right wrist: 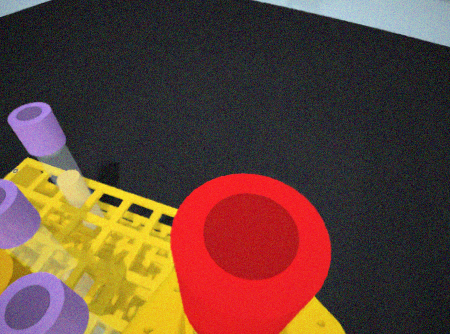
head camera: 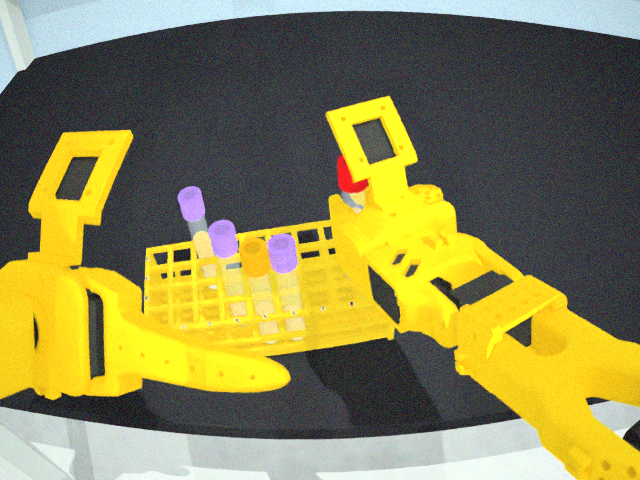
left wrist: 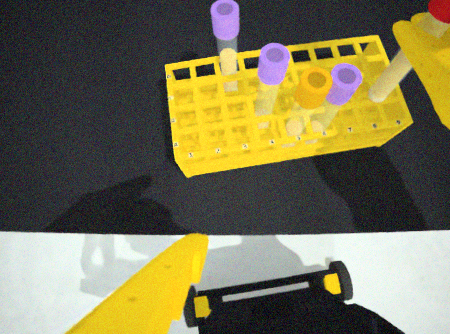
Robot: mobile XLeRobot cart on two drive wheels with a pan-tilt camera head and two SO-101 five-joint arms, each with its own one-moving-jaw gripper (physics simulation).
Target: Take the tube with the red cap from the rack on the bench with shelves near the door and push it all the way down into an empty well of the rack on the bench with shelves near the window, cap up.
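Places are measured from the left arm's base along level axes (x ahead, y left, z up), in millimetres.
Where they show: left end effector, tool point: (head camera: pixel 118 298) (left wrist: pixel 205 253); right end effector, tool point: (right wrist: pixel 209 267) (head camera: pixel 338 200) (left wrist: pixel 403 27).
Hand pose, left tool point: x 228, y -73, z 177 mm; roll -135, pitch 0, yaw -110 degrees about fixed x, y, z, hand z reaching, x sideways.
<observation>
Each offset is from my left tool point to the centre of the thing. Level surfaces: height alone.
The red-capped tube {dx +101, dy -142, dz -77 mm} (head camera: pixel 351 175) (left wrist: pixel 392 75) (right wrist: pixel 250 300) is held cap up by my right gripper (head camera: pixel 343 214) (left wrist: pixel 412 37), which is shut on it below the cap. In the left wrist view its pale lower end slants over the right end of the yellow rack {dx +117, dy -70, dz -161 mm} (head camera: pixel 390 330) (left wrist: pixel 182 167) (right wrist: pixel 150 204), near columns 8 and 9. Whether that end is inside a well cannot be told. The right jaw tips are largely hidden under the cap in the right wrist view. My left gripper (head camera: pixel 273 374) (left wrist: pixel 197 245) is open, with one jaw showing, in front of the rack.
The rack stands on a dark bench top {dz -190 mm} (head camera: pixel 232 87) and holds an orange-capped tube {dx +86, dy -71, dz -126 mm} (head camera: pixel 254 258) (left wrist: pixel 314 87) and several purple-capped tubes, one of them {dx +150, dy -26, dz -126 mm} (head camera: pixel 191 204) (left wrist: pixel 225 20) (right wrist: pixel 37 129) at the back standing higher. The bench's near edge runs below the rack.
</observation>
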